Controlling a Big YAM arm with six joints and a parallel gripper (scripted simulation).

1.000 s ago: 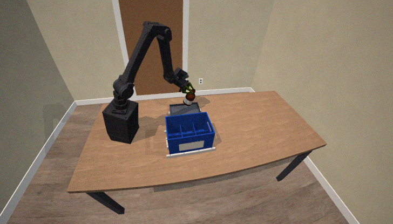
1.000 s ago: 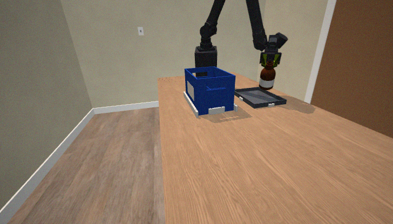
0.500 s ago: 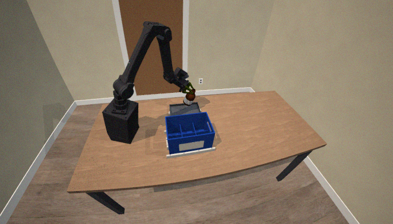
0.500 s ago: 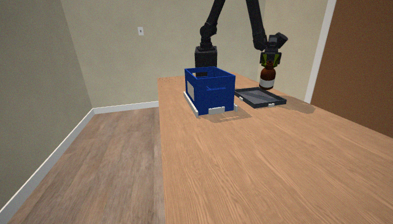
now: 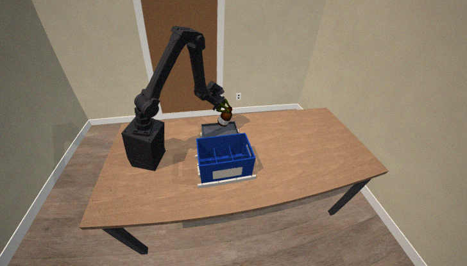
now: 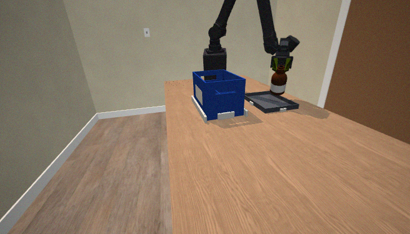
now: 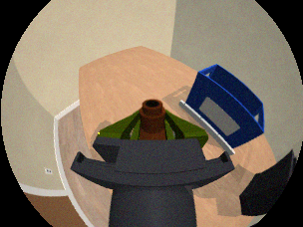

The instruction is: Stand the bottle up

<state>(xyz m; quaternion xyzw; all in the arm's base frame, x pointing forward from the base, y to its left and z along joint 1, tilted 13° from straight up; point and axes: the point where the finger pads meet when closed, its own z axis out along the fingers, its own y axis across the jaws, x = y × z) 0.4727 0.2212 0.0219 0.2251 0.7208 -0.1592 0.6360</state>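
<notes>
Right now my hand is 2 cm past the brown bottle, 1 cm to the right of it and 5 cm above it. The rest, counted from my hand: dark grey tray: 6 cm behind, 1 cm to the right, 18 cm below; then blue crate: 6 cm behind, 31 cm to the right, 10 cm below.
</notes>
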